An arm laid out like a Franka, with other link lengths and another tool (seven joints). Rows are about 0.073 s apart.
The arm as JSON. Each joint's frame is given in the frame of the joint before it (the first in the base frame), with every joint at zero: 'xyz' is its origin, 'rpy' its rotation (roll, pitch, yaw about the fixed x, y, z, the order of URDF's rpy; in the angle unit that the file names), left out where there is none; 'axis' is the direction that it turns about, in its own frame. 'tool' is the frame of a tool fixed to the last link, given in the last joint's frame.
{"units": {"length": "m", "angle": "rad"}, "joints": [
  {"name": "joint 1", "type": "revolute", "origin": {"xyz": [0.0, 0.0, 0.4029], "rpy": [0.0, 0.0, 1.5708]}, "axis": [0.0, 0.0, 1.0]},
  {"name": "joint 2", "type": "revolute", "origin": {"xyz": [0.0, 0.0, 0.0], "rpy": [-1.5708, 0.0, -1.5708]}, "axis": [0.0, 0.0, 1.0]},
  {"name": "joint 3", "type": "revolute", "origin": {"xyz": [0.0, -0.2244, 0.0], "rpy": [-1.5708, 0.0, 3.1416]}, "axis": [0.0, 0.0, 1.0]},
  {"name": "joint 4", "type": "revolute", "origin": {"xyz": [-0.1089, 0.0, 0.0], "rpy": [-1.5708, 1.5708, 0.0]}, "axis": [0.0, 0.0, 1.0]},
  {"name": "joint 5", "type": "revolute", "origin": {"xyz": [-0.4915, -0.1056, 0.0], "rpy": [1.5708, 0.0, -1.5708]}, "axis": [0.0, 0.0, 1.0]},
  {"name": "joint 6", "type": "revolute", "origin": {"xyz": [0.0, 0.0, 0.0], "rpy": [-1.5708, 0.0, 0.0]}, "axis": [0.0, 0.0, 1.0]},
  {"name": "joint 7", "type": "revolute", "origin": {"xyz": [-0.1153, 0.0, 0.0], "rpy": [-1.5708, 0.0, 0.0]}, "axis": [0.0, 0.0, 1.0]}
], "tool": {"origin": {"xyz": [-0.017, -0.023, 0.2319], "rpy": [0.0, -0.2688, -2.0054]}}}
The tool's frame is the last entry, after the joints.
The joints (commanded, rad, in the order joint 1, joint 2, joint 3, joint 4, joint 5, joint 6, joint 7), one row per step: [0.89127 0.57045 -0.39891 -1.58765 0.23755 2.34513 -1.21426]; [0.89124 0.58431 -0.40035 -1.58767 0.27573 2.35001 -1.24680]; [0.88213 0.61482 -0.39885 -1.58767 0.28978 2.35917 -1.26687]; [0.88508 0.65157 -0.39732 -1.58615 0.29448 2.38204 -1.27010]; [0.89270 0.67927 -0.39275 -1.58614 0.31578 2.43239 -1.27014]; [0.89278 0.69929 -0.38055 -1.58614 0.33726 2.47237 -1.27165]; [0.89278 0.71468 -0.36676 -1.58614 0.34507 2.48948 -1.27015]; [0.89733 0.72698 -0.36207 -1.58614 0.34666 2.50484 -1.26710]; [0.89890 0.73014 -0.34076 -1.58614 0.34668 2.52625 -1.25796]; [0.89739 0.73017 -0.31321 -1.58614 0.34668 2.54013 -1.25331]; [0.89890 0.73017 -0.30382 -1.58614 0.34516 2.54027 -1.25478]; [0.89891 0.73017 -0.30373 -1.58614 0.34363 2.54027 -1.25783]
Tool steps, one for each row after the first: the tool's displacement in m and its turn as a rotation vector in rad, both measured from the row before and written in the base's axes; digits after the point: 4 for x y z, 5 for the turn. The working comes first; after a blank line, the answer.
Tool pose at each row, in the base's axes (x y z in m, rotation vector in rad; the steps are taken from these numbers as rounded here): [0.7578 0.4373 0.1821 3.01035 0.77244 -0.03954]; [0.7559 0.4372 0.1722 3.02184 0.79319 -0.05498]; [0.7555 0.4276 0.1490 3.01133 0.79695 -0.08115]; [0.7518 0.4259 0.1243 2.99549 0.80007 -0.09104]; [0.7502 0.4334 0.1107 3.00639 0.80029 -0.05477]; [0.7474 0.4409 0.1000 3.02345 0.80061 -0.02921]; [0.7407 0.4481 0.0882 3.02839 0.80811 -0.03200]; [0.7366 0.4526 0.0802 3.02616 0.81341 -0.02713]; [0.7283 0.4688 0.0778 -3.02396 -0.82574 0.01209]; [0.7170 0.4871 0.0756 -3.00072 -0.84191 0.00833]; [0.7112 0.4945 0.0741 -2.99264 -0.85722 0.01341]; [0.7111 0.4946 0.0740 -2.99271 -0.86373 0.01269]

[-0.0019 -0.0001 -0.0099 0.01371 0.01377 0.01066]; [-0.0004 -0.0096 -0.0232 -0.01258 0.01420 0.00405]; [-0.0037 -0.0017 -0.0247 -0.01534 0.00284 0.00484]; [-0.0016 0.0075 -0.0136 0.01544 -0.02023 -0.00149]; [-0.0028 0.0075 -0.0107 0.01990 -0.01185 -0.00265]; [-0.0067 0.0072 -0.0118 0.00609 0.00344 0.00374]; [-0.0041 0.0045 -0.0080 0.00003 -0.00319 0.00365]; [-0.0083 0.0162 -0.0024 0.01684 -0.00538 0.00787]; [-0.0113 0.0183 -0.0022 0.01815 0.00245 0.01386]; [-0.0058 0.0074 -0.0015 0.00263 0.00399 0.01090]; [-0.0001 0.0001 -0.0001 -0.00163 -0.00101 0.00401]
